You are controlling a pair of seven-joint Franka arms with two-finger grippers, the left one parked.
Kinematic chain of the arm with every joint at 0, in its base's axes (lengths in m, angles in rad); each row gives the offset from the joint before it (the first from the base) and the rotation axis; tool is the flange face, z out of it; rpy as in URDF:
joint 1: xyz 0 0 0.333 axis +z
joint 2: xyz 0 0 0 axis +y
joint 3: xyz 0 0 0.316 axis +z
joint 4: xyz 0.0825 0 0 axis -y
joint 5: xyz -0.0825 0 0.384 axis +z
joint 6: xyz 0 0 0 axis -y
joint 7: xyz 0.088 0 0 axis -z
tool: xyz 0 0 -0.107 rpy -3.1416 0 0
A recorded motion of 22 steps. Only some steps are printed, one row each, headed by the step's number.
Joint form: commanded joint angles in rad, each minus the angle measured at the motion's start. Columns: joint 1, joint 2, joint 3, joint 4, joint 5, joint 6, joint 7.
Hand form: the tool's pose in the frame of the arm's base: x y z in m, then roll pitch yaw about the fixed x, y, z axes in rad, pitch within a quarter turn. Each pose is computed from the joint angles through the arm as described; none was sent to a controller.
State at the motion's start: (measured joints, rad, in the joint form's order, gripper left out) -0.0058 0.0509 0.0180 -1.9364 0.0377 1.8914 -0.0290
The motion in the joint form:
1: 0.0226 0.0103 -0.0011 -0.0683 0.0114 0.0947 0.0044
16: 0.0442 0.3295 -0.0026 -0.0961 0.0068 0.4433 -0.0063
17: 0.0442 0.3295 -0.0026 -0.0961 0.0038 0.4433 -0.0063
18: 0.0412 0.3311 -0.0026 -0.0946 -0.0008 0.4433 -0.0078
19: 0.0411 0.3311 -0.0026 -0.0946 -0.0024 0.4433 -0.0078
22: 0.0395 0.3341 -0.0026 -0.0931 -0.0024 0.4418 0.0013
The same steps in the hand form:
1: 0.5576 0.0218 0.4199 -3.0953 0.0791 0.0385
16: 0.5897 0.0323 0.2507 -3.1034 0.0775 0.0577
17: 0.5897 0.0323 0.2507 -3.1054 0.0775 0.0597
18: 0.5902 0.0304 0.2504 -3.1083 0.0775 0.0614
19: 0.5902 0.0303 0.2504 -3.1094 0.0776 0.0624
22: 0.5903 0.0294 0.2491 -3.1100 0.0808 0.0518

